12 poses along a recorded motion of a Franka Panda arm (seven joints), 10 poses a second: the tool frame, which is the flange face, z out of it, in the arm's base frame.
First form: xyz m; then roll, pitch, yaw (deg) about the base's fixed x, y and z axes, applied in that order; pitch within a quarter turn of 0, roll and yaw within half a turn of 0.
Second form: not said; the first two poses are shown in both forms.
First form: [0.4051, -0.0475, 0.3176, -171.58, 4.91, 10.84]
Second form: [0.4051, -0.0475, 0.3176, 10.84, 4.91, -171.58]
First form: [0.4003, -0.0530, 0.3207, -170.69, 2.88, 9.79]
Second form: [0.4003, -0.0530, 0.3207, 9.79, 2.88, -170.69]
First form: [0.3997, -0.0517, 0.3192, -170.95, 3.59, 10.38]
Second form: [0.3997, -0.0517, 0.3192, 10.38, 3.59, -170.95]
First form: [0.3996, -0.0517, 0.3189, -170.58, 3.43, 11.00]
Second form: [0.3996, -0.0517, 0.3189, 11.00, 3.43, -170.58]
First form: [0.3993, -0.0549, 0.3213, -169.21, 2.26, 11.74]
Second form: [0.3993, -0.0549, 0.3213, 11.74, 2.26, -169.21]
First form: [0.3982, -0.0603, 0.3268, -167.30, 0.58, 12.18]
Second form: [0.3982, -0.0603, 0.3268, 12.18, 0.58, -167.30]
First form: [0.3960, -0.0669, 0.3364, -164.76, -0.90, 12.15]
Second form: [0.3960, -0.0669, 0.3364, 12.15, -0.90, -164.76]
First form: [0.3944, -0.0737, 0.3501, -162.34, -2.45, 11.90]
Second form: [0.3944, -0.0737, 0.3501, 11.90, -2.45, -162.34]
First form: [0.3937, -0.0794, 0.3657, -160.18, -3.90, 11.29]
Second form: [0.3937, -0.0794, 0.3657, 11.29, -3.90, -160.18]
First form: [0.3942, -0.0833, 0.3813, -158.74, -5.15, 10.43]
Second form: [0.3942, -0.0833, 0.3813, 10.43, -5.15, -158.74]
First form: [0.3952, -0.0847, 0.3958, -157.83, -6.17, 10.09]
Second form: [0.3952, -0.0847, 0.3958, 10.09, -6.17, -157.83]
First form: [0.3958, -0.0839, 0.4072, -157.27, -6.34, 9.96]
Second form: [0.3958, -0.0839, 0.4072, 9.96, -6.34, -157.27]
